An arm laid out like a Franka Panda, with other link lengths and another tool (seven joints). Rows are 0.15 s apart.
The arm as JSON. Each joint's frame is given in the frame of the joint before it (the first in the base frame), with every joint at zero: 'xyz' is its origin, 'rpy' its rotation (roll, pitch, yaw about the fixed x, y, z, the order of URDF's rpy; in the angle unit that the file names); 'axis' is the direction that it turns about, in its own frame. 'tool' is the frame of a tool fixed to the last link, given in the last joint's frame.
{
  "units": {
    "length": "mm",
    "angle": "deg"
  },
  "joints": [
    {
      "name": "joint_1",
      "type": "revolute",
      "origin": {
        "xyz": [
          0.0,
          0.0,
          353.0
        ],
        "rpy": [
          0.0,
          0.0,
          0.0
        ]
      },
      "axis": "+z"
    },
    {
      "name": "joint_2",
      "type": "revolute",
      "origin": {
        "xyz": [
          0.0,
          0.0,
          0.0
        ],
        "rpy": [
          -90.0,
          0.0,
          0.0
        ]
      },
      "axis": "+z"
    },
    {
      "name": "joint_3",
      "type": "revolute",
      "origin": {
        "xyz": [
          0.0,
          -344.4,
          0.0
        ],
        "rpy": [
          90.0,
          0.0,
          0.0
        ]
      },
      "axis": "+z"
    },
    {
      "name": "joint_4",
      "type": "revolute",
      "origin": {
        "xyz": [
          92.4,
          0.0,
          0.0
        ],
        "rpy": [
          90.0,
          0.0,
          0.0
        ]
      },
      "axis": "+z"
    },
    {
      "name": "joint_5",
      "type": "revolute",
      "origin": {
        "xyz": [
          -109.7,
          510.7,
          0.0
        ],
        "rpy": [
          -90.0,
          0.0,
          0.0
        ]
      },
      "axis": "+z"
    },
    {
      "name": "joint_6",
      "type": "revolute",
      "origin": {
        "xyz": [
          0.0,
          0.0,
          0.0
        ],
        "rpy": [
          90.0,
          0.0,
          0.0
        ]
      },
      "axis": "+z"
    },
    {
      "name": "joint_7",
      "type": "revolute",
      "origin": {
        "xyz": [
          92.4,
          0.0,
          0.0
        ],
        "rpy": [
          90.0,
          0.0,
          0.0
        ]
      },
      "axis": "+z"
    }
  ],
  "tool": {
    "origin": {
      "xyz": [
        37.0,
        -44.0,
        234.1
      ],
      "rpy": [
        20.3,
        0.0,
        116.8
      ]
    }
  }
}
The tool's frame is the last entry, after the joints.
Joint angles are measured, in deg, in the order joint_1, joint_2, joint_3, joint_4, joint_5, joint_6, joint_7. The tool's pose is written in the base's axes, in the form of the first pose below.
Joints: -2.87, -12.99, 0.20, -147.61, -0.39, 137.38, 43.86
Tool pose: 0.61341 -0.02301 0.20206; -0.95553 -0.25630 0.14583; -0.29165 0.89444 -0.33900; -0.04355 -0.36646 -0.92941
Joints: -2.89, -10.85, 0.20, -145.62, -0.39, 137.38, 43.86
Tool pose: 0.62536 -0.02376 0.19977; -0.95574 -0.25696 0.14330; -0.29133 0.89461 -0.33882; -0.04113 -0.36557 -0.92988
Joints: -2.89, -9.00, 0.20, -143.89, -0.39, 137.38, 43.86
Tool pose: 0.63575 -0.02422 0.19749; -0.95582 -0.25774 0.14136; -0.29134 0.89468 -0.33862; -0.03920 -0.36484 -0.93024
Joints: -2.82, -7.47, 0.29, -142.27, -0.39, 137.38, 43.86
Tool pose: 0.64606 -0.02291 0.19731; -0.95494 -0.25967 0.14376; -0.29401 0.89389 -0.33839; -0.04064 -0.36541 -0.92996
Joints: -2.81, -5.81, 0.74, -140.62, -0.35, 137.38, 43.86
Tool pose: 0.65635 -0.01818 0.19569; -0.95271 -0.26644 0.14613; -0.30118 0.89186 -0.33744; -0.04042 -0.36549 -0.92994
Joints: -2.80, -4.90, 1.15, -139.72, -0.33, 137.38, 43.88
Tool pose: 0.66195 -0.01360 0.19463; -0.95067 -0.27250 0.14822; -0.30759 0.89000 -0.33658; -0.04020 -0.36557 -0.92992
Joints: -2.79, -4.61, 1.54, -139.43, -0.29, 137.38, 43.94
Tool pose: 0.66381 -0.00912 0.19430; -0.94898 -0.27733 0.15005; -0.31275 0.88854 -0.33568; -0.04023 -0.36548 -0.92995
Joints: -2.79, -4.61, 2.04, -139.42, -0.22, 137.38, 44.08
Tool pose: 0.66397 -0.00354 0.19440; -0.94728 -0.28206 0.15202; -0.31785 0.88713 -0.33461; -0.04048 -0.36529 -0.93001
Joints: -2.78, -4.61, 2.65, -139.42, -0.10, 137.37, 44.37
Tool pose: 0.66396 0.00330 0.19435; -0.94592 -0.28590 0.15328; -0.32184 0.88624 -0.33316; -0.04059 -0.36448 -0.93033
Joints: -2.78, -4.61, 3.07, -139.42, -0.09, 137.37, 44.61
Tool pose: 0.66394 0.00783 0.19433; -0.94495 -0.28856 0.15427; -0.32469 0.88528 -0.33296; -0.04049 -0.36472 -0.93024
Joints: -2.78, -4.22, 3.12, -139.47, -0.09, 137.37, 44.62
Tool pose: 0.66239 0.00843 0.18930; -0.94501 -0.29196 0.14736; -0.32533 0.88517 -0.33261; -0.03333 -0.36226 -0.93148
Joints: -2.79, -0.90, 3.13, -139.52, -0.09, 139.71, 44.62
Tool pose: 0.66090 0.00902 0.15689; -0.94542 -0.29850 0.13069; -0.32539 0.88624 -0.32971; -0.01740 -0.35424 -0.93499
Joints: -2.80, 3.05, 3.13, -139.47, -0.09, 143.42, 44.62
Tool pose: 0.66167 0.00973 0.12182; -0.94553 -0.29948 0.12760; -0.32516 0.88764 -0.32615; -0.01559 -0.34988 -0.93667
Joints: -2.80, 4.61, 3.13, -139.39, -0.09, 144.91, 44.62
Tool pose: 0.66203 0.01008 0.10858; -0.94555 -0.29934 0.12777; -0.32506 0.88819 -0.32474; -0.01628 -0.34859 -0.93713
